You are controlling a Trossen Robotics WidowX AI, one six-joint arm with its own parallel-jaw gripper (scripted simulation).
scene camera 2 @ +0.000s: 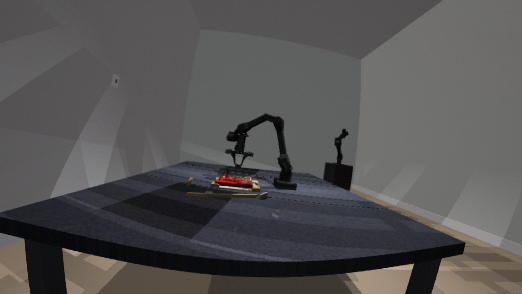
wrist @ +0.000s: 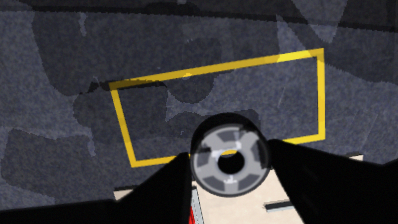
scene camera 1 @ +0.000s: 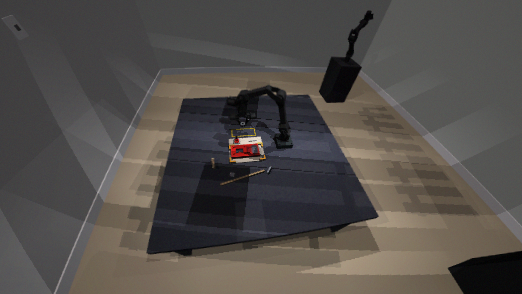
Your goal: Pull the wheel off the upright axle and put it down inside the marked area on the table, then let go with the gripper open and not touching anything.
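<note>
A wheel (wrist: 235,176) is held by the robot's gripper (wrist: 228,154).
</note>
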